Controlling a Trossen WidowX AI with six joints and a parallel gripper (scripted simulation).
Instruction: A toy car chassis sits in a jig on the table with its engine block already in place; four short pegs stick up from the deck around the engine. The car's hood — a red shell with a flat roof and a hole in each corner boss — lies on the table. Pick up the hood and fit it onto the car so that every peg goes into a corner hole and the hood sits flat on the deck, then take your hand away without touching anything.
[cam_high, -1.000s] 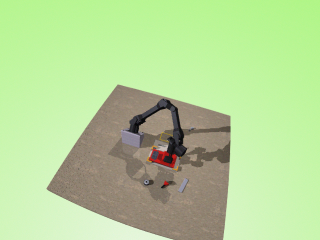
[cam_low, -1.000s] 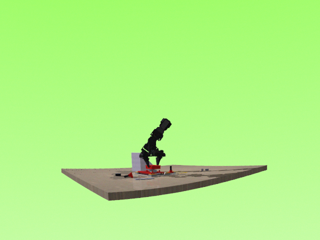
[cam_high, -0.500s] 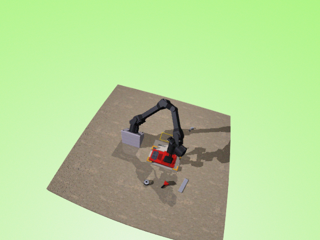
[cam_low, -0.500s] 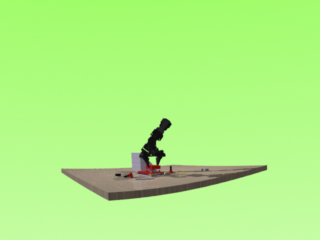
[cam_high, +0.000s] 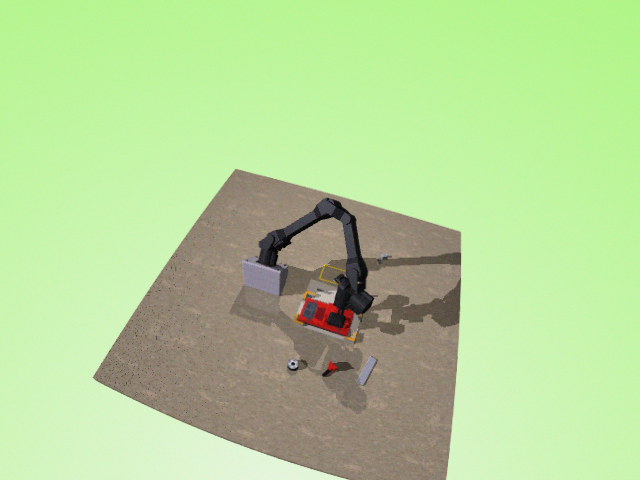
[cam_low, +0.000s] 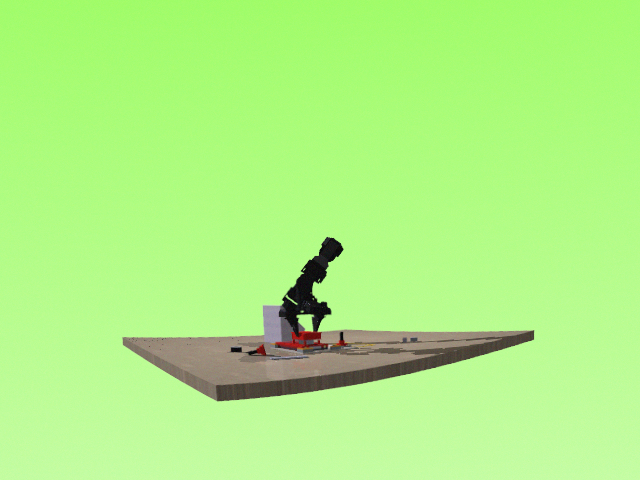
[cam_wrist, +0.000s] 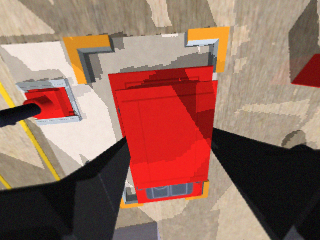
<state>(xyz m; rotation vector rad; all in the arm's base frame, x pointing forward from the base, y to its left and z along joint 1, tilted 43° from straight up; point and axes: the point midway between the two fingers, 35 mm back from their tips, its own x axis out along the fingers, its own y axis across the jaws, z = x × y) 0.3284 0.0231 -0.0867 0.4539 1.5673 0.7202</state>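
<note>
Now: gripper tip 3 cm above the grey engine block. From my gripper tip the other things lie so: small wheel: 7 cm behind, 25 cm to the right, 5 cm below; then red hood: right at my gripper tip.
</note>
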